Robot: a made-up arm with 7 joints.
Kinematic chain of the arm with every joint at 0, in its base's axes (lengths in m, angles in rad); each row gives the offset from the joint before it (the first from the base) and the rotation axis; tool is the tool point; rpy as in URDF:
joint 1: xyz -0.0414 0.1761 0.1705 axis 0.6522 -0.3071 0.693
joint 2: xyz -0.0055 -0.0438 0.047 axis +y
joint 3: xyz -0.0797 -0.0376 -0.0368 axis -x
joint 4: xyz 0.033 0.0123 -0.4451 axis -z
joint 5: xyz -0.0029 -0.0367 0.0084 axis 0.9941 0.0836 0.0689
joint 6: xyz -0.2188 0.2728 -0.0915 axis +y
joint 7: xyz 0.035 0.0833 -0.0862 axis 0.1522 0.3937 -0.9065
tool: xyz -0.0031 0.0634 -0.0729 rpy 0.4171 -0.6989 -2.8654
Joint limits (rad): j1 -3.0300..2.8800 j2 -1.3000..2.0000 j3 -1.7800..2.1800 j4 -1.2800..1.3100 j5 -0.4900..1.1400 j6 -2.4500..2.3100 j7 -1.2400..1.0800
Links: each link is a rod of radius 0.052 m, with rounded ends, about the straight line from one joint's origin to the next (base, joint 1, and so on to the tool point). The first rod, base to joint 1, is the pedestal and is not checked.
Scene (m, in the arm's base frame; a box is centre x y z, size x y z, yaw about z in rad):
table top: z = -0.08
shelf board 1: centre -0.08 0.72 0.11 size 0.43 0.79 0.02 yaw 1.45
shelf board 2: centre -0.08 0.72 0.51 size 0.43 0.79 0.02 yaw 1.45
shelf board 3: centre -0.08 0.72 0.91 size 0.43 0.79 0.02 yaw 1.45
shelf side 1: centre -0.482 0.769 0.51 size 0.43 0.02 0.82 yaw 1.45
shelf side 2: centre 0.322 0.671 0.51 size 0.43 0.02 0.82 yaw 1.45
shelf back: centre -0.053 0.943 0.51 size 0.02 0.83 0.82 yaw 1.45
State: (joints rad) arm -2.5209 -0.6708 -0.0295 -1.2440 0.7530 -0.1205 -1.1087
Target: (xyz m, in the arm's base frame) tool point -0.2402 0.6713 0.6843
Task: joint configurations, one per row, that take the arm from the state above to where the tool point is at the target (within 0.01 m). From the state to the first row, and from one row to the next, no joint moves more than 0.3 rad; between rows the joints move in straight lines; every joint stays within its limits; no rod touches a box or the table.
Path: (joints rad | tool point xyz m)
1: -2.2252 -0.5126 0.0950 -1.2509 0.8123 -0.0008 -1.1415 | -0.6053 0.4148 0.1221
2: -1.9296 -0.3544 0.2195 -1.2577 0.8715 0.1189 -1.1744 | -0.5967 0.4414 0.1549
3: -1.6339 -0.1961 0.3440 -1.2646 0.9308 0.2386 -1.2072 | -0.5929 0.4434 0.2281
4: -1.3383 -0.0379 0.4685 -1.2715 0.9901 0.3583 -1.2400 | -0.5895 0.4029 0.3274
5: -1.2270 0.2039 0.6682 -1.2743 1.0363 0.3799 -1.2143 | -0.5106 0.4401 0.4625
6: -1.1158 0.4457 0.8678 -1.2772 1.0826 0.4014 -1.1887 | -0.4041 0.4263 0.5888
7: -1.0046 0.6876 1.0674 -1.2800 1.1288 0.4230 -1.1630 | -0.2767 0.3703 0.6843
8: -1.2774 0.6773 1.0825 -1.2800 0.9173 0.4137 -1.1614 | -0.2743 0.5217 0.6956
9: -1.5503 0.6669 1.0977 -1.2800 0.7057 0.4043 -1.1598 | -0.2402 0.6713 0.6843

